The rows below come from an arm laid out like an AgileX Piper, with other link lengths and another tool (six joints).
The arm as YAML. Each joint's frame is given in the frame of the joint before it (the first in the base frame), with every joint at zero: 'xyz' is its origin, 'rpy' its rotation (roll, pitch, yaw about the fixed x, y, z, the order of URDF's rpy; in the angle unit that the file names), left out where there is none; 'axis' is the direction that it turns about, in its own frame. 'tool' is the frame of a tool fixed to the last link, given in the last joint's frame.
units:
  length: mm
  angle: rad
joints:
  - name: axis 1
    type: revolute
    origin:
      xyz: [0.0, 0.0, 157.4]
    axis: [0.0, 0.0, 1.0]
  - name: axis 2
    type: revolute
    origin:
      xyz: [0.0, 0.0, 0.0]
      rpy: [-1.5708, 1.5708, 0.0]
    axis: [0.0, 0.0, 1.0]
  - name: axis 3
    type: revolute
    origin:
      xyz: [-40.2, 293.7, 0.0]
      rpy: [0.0, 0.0, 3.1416]
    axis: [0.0, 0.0, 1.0]
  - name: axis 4
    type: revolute
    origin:
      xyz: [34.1, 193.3, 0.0]
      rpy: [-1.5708, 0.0, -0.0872]
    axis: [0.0, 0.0, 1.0]
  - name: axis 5
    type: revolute
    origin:
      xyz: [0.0, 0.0, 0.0]
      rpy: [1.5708, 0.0, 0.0]
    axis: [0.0, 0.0, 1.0]
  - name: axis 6
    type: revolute
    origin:
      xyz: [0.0, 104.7, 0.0]
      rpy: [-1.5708, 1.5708, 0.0]
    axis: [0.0, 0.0, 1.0]
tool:
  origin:
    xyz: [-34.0, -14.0, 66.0]
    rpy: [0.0, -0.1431, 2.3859]
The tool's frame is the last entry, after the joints.
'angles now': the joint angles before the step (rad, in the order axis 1, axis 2, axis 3, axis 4, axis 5, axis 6). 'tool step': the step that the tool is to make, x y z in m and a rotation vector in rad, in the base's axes. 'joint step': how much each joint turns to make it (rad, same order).
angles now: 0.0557, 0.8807, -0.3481, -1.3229, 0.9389, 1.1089
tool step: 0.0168, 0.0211, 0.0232, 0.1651, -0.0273, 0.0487
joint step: 0.0003, 0.0000, -0.1897, 0.2745, -0.0369, -0.2259
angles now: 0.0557, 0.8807, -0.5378, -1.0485, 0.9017, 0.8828
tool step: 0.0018, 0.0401, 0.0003, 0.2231, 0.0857, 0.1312
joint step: -0.0011, -0.0001, -0.1285, 0.4099, 0.0043, -0.3380
